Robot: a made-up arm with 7 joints.
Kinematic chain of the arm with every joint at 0, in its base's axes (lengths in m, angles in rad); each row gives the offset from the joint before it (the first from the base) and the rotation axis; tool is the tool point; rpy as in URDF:
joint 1: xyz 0 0 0.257 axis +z
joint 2: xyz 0 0 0 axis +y
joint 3: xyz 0 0 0.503 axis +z
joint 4: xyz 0.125 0 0 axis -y
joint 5: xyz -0.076 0 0.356 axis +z
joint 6: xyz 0 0 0 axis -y
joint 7: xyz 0.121 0 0 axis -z
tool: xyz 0 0 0 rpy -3.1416 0 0
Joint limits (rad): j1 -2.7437..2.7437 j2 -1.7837..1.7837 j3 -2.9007..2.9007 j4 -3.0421..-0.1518 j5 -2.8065..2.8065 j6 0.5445..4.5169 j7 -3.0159..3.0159
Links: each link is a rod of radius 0.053 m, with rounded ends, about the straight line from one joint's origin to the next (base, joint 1, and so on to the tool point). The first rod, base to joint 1, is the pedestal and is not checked.
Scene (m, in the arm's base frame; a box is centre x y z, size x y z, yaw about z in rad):
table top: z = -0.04
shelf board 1: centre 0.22 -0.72 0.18 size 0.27 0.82 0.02 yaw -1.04
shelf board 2: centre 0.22 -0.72 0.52 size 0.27 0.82 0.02 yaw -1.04
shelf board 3: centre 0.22 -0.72 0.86 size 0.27 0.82 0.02 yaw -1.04
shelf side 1: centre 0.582 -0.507 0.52 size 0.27 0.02 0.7 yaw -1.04
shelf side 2: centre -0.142 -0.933 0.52 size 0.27 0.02 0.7 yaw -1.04
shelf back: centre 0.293 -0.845 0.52 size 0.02 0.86 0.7 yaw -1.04
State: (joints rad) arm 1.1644 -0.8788 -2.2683 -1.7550 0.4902 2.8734 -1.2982
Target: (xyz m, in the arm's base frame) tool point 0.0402 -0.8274 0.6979
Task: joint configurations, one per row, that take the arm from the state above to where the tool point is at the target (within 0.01 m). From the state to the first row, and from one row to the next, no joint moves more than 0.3 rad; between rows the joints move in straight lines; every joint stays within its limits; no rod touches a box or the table.
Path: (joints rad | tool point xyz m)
1: 1.0730 -0.7304 -2.3091 -2.0232 0.5502 2.9057 -1.2982 | 0.0150 -0.7340 0.3484
2: 0.9815 -0.5820 -2.3499 -2.2915 0.6102 2.9379 -1.2982 | -0.0395 -0.6455 0.3467
3: 0.8901 -0.4337 -2.3906 -2.5597 0.6701 2.9702 -1.2982 | -0.0919 -0.5410 0.3457
4: 0.8918 -0.2815 -2.4187 -2.2723 0.6330 2.9228 -1.2982 | -0.1033 -0.6002 0.5061
5: 0.8935 -0.1294 -2.4467 -1.9849 0.5958 2.8755 -1.2982 | -0.0942 -0.5983 0.6979
6: 1.0018 -0.3253 -2.3655 -1.7045 0.5223 2.7981 -1.2982 | -0.0396 -0.6906 0.7114
7: 1.1102 -0.5212 -2.2843 -1.4241 0.4488 2.7208 -1.2982 | 0.0078 -0.7650 0.7141
8: 1.2185 -0.7171 -2.2031 -1.1438 0.3753 2.6434 -1.2982 | 0.0402 -0.8274 0.6979

